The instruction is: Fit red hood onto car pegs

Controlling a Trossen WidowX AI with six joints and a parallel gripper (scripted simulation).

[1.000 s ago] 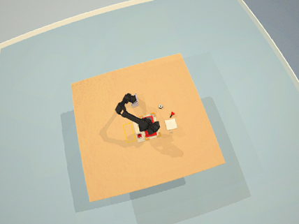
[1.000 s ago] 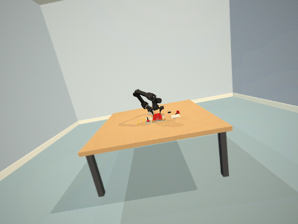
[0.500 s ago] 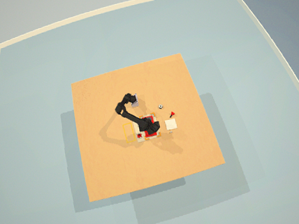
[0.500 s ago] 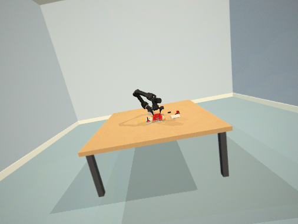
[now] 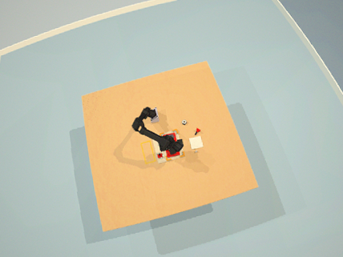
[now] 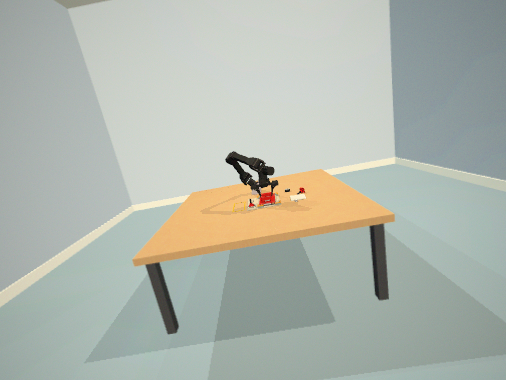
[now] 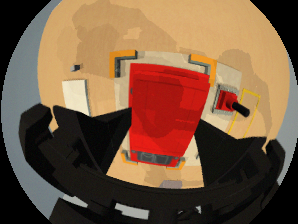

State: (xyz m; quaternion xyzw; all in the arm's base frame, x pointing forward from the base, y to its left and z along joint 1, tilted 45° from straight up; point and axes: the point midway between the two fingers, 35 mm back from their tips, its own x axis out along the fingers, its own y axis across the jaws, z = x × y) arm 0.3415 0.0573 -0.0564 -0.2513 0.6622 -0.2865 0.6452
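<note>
Now: the red hood 10 mm above my gripper tip. From my gripper tip the other things lie so: square plate: 10 mm behind, 210 mm to the left, 40 mm below; then grey wheel: 220 mm behind, 160 mm to the left, 40 mm below.
</note>
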